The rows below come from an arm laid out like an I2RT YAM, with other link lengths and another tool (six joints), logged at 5 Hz.
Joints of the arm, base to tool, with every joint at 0 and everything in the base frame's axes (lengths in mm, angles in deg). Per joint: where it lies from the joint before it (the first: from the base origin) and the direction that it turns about. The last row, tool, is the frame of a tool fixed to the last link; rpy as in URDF.
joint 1: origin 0.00 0.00 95.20 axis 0 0 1
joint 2: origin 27.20 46.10 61.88 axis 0 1 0
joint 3: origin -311.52 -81.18 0.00 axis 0 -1 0
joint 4: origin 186.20 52.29 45.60 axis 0 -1 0
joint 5: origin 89.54 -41.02 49.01 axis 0 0 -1
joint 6: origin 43.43 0.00 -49.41 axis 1 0 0
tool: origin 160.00 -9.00 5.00 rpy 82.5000 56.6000 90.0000
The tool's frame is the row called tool.
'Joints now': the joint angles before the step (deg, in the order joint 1, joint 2, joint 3, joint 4, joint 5, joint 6). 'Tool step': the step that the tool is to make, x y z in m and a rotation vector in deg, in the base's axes. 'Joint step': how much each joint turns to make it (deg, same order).
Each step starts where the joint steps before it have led.
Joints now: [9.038 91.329 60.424 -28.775 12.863 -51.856]
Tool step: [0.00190 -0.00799 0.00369 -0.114 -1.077 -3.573]
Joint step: [-0.131 0.000 0.369 -0.020 1.989 2.908]
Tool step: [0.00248 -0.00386 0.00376 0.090 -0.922 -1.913]
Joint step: [-0.087 0.001 0.483 0.021 0.984 1.596]
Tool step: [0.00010 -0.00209 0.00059 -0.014 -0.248 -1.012]
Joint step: [-0.001 0.020 0.044 -0.023 0.568 0.873]
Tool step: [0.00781 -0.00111 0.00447 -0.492 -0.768 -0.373]
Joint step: [0.023 0.832 1.486 0.022 0.722 0.023]
